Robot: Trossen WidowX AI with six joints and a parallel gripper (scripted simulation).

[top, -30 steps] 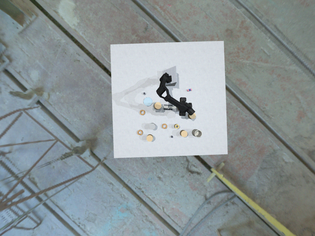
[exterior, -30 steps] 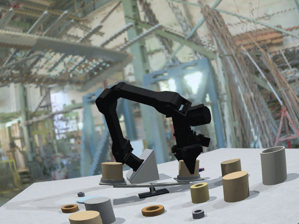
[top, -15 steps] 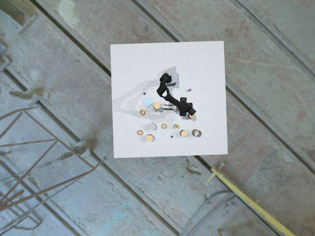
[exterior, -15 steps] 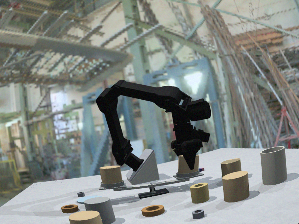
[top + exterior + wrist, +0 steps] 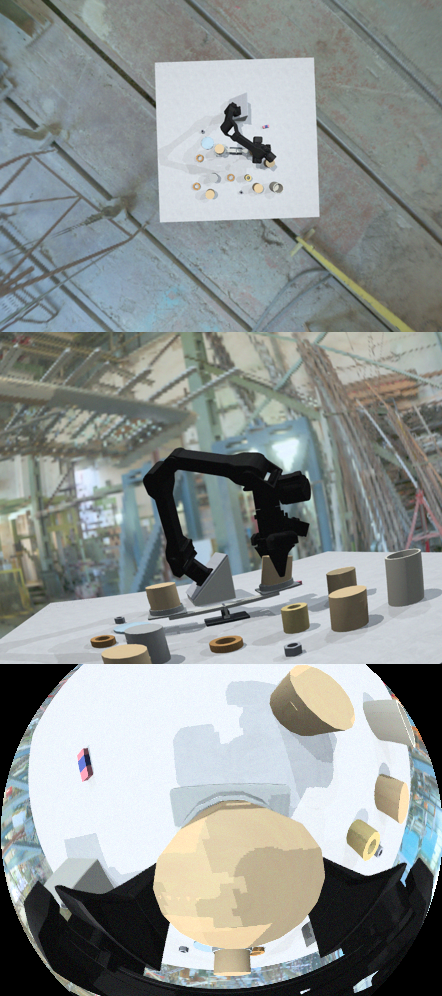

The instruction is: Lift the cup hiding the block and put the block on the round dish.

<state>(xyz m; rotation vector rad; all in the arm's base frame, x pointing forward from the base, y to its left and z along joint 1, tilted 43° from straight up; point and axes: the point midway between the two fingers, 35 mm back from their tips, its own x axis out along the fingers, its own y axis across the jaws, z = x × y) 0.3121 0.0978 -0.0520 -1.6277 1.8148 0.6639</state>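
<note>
Now: gripper tip 200 mm past the blue piece, 120 mm to the right of it and 80 mm above it. The rest, counted from my gripper tip: tan cup (280 mm to the right, 40 mm behind); then balance beam (130 mm to the right, 40 mm below, 20 mm behind); then grey block (10 mm to the right, 10 mm below).
</note>
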